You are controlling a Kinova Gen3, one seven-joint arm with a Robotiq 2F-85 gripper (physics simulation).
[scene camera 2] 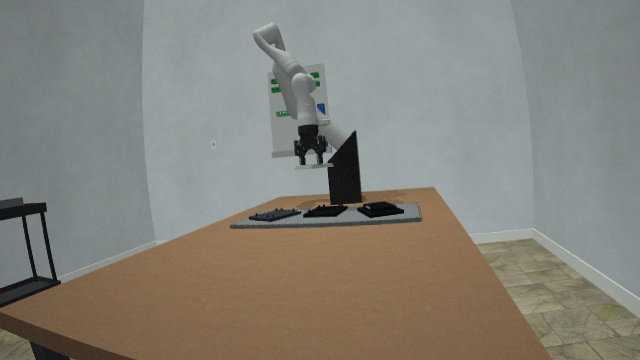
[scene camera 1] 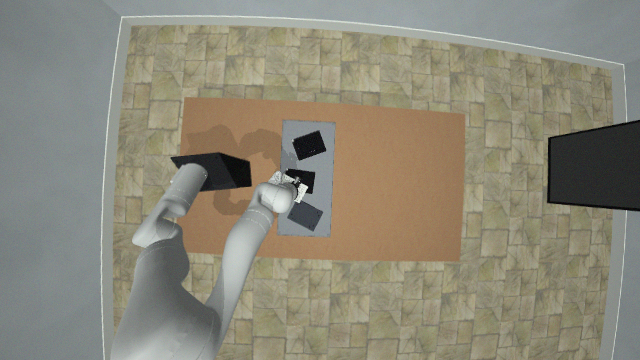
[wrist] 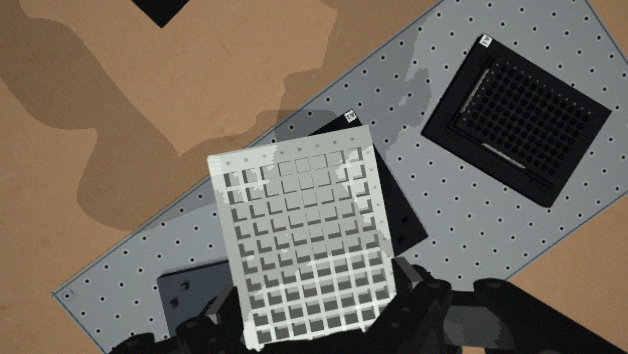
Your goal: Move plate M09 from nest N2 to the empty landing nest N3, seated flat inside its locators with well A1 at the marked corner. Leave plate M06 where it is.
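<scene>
My gripper is shut on the white plate M09, across its narrow width. The plate is level, high above the board and partly over the black middle nest N3. In the wrist view it is turned relative to that nest; its A/1 corner lies near the nest's A1 label and it hides much of the nest. The blue-grey nest N2 holds no plate. Black plate M06 sits in the other black nest.
The nests stand on a grey perforated board on the brown table. Short locators rise from the nests. A tall black wedge-shaped stand is behind the board. A black cart stands beyond the table's side.
</scene>
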